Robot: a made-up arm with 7 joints.
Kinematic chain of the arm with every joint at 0, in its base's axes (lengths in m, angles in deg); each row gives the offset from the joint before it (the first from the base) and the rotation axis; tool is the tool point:
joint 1: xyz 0 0.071 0 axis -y
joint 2: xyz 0 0.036 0 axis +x
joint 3: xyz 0 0 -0.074 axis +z
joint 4: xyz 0 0 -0.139 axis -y
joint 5: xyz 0 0 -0.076 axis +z
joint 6: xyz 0 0 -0.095 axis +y
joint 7: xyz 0 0 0 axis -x
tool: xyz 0 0 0
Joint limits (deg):
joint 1: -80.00..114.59
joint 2: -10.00..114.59
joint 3: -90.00..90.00
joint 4: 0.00..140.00
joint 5: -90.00..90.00
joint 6: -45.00..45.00
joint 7: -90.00..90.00
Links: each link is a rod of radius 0.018 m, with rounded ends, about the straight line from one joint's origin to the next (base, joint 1, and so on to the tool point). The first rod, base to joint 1, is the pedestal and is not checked.
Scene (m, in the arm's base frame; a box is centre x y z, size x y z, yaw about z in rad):
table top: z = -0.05
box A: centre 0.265 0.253 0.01 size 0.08 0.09 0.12 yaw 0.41
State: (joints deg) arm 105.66 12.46 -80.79 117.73 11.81 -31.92 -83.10
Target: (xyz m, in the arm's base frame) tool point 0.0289 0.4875 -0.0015
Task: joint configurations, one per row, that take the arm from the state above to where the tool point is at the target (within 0.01 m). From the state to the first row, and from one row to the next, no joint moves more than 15 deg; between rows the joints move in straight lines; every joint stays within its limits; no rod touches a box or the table.
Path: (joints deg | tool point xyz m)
1: 107.05 23.18 -67.58 114.76 20.40 -30.72 -84.82 | 0.1609 0.0307 0.1113
2: 108.45 33.91 -54.36 111.79 28.99 -29.53 -86.55 | 0.1567 0.0833 0.1498
3: 109.84 44.63 -41.15 108.83 37.58 -28.33 -88.28 | 0.1347 0.1421 0.1781
4: 111.23 55.35 -27.94 105.86 46.17 -27.13 -90.00 | 0.0946 0.2000 0.1926
5: 108.50 59.59 -36.07 99.27 44.56 -20.24 -77.17 | 0.1270 0.2166 0.1863
6: 105.77 63.82 -44.21 92.69 42.95 -13.36 -64.34 | 0.1566 0.2384 0.1715
7: 103.03 68.06 -52.34 86.10 41.34 -6.47 -51.50 | 0.1803 0.2649 0.1487
8: 100.30 72.29 -60.48 79.52 39.73 0.42 -38.67 | 0.1954 0.2950 0.1197
9: 97.65 76.11 -66.38 66.20 34.15 -6.05 -47.56 | 0.1967 0.3463 0.0897
10: 94.99 79.93 -72.29 52.87 28.56 -12.51 -56.44 | 0.1789 0.3956 0.0572
11: 92.34 83.75 -78.19 39.55 22.98 -18.98 -65.33 | 0.1425 0.4382 0.0281
12: 89.68 87.57 -84.10 26.22 17.39 -25.45 -74.21 | 0.0907 0.4699 0.0073
13: 87.03 91.39 -90.00 12.90 11.81 -31.92 -83.10 | 0.0289 0.4875 -0.0015

